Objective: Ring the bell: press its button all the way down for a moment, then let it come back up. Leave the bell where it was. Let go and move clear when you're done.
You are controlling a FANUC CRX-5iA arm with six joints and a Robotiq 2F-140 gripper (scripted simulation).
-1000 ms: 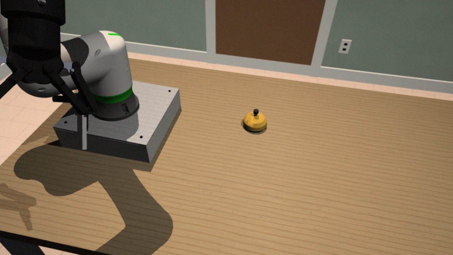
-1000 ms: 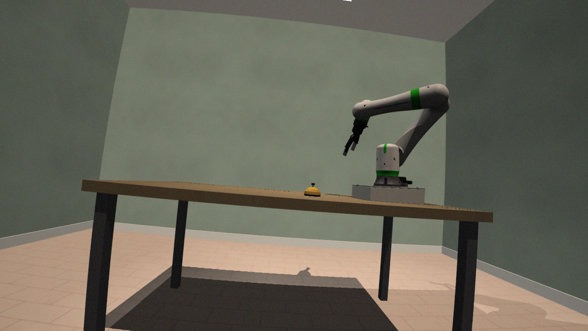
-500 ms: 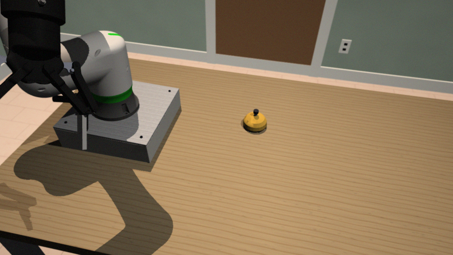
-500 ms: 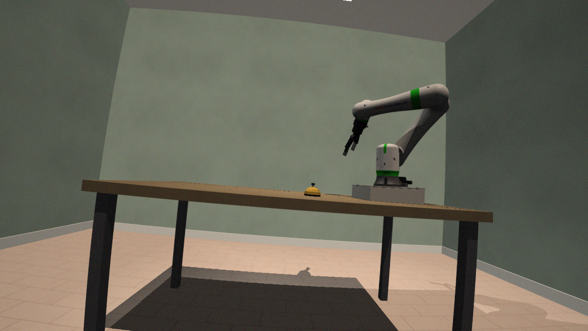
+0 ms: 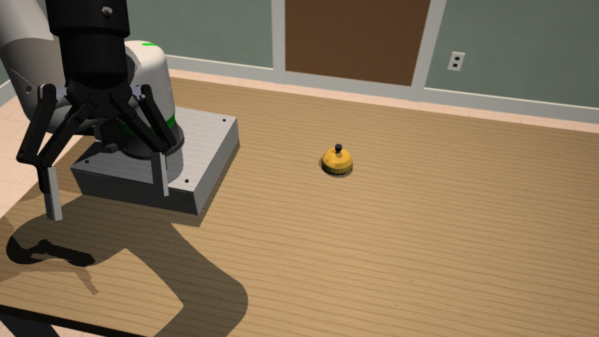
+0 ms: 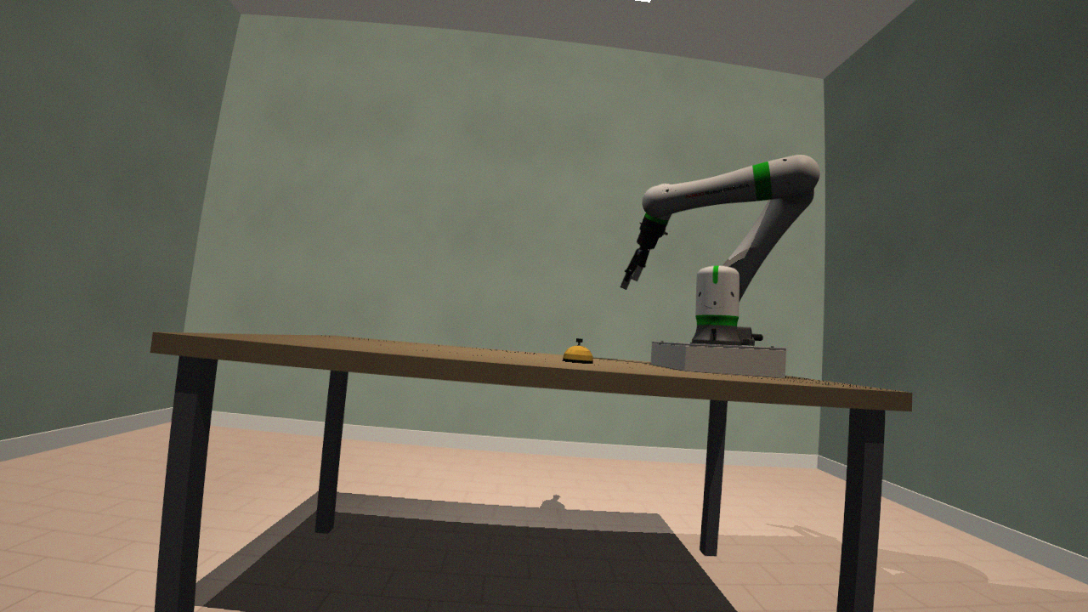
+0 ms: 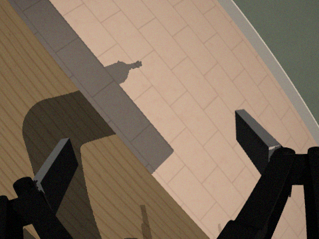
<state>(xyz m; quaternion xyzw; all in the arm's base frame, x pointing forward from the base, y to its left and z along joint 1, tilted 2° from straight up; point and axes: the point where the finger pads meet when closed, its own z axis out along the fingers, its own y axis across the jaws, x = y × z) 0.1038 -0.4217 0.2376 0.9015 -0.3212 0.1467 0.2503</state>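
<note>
Now: hand 35 cm short of the black button, 44 cm to the right of it and 26 cm above it. The rest, counted from my hand: yellow dome bell: 35 cm ahead, 44 cm to the left, 28 cm below.
</note>
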